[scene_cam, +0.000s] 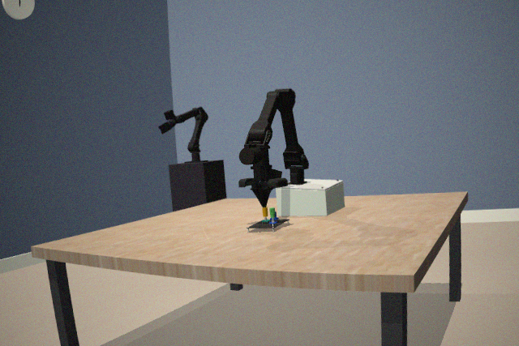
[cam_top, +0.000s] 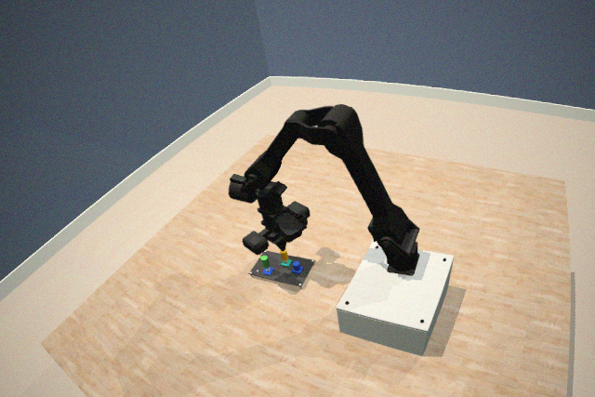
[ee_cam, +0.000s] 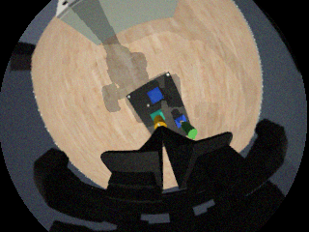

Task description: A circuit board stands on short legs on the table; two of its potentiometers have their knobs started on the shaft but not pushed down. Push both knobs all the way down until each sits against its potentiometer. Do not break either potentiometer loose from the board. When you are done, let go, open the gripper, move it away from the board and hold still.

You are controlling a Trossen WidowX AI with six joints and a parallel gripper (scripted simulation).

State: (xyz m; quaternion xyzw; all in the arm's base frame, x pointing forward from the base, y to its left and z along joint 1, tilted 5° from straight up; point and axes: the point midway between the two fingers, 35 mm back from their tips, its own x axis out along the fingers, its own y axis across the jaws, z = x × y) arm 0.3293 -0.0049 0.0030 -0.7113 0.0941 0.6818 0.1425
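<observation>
My gripper tip is 1 cm above the orange knob. From my gripper tip the other things lie so: green knob 3 cm ahead, 4 cm to the left, 1 cm below.
</observation>
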